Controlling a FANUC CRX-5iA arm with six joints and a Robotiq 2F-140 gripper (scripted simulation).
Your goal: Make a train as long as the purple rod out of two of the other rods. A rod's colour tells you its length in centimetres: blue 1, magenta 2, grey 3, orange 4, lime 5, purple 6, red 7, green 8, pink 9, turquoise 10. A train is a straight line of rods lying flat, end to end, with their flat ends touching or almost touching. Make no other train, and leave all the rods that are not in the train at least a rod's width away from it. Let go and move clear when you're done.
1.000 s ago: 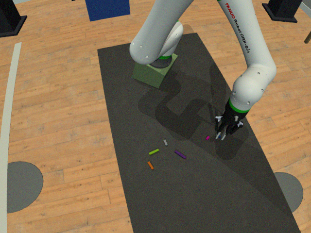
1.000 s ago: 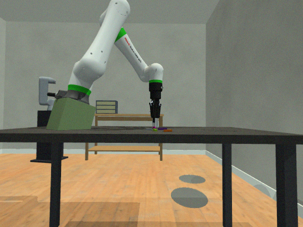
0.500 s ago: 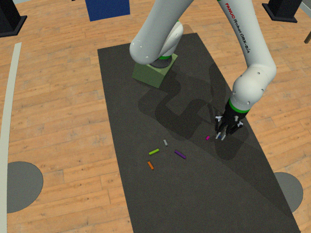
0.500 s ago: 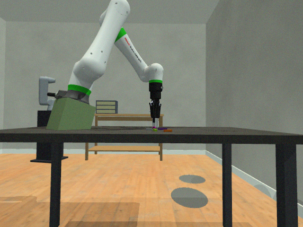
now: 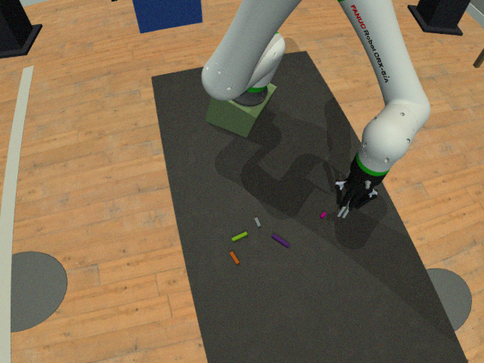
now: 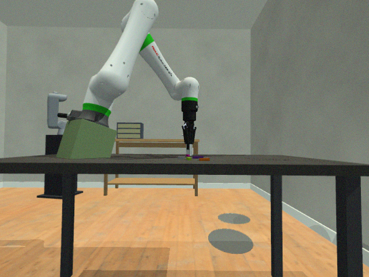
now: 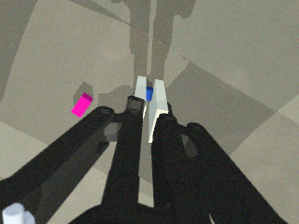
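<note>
Right now the blue rod is 30 mm below my hand. From my hand the other things lie so: magenta rod (60 mm to the right, 30 mm below); grey rod (270 mm to the right, 30 mm below, 20 mm ahead); purple rod (210 mm to the right, 80 mm ahead, 30 mm below).
</note>
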